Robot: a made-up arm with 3 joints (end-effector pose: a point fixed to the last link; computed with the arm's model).
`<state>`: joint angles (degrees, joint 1 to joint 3).
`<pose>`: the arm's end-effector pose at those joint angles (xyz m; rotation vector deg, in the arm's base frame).
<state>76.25 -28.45 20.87</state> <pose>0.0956 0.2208 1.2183 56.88 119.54 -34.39</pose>
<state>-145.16 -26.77 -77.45</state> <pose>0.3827 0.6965 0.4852 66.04 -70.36 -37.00</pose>
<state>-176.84 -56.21 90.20</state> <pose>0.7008 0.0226 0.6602 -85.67 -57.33 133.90</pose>
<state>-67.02 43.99 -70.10</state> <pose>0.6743 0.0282 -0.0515 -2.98 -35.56 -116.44</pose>
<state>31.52 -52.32 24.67</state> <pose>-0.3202 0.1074 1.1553 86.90 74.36 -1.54</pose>
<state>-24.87 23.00 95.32</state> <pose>-0.4138 -0.3141 0.1244 37.78 28.22 56.46</pose>
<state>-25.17 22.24 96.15</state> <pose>-0.4073 -0.3157 0.1177 38.47 27.79 57.85</pose>
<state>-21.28 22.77 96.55</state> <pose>-0.4353 -0.3200 0.1509 40.28 31.34 56.71</pose>
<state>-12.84 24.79 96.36</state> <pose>-0.4920 -0.3270 0.2352 42.98 39.34 52.64</pose>
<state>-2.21 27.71 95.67</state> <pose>-0.5448 -0.3342 0.3550 45.38 49.67 46.90</pose>
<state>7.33 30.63 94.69</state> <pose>-0.5713 -0.3388 0.4718 46.50 59.20 41.40</pose>
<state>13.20 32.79 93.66</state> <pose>-0.5771 -0.3397 0.5478 46.28 65.27 37.63</pose>
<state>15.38 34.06 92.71</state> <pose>-0.5775 -0.3378 0.5794 45.28 67.72 35.63</pose>
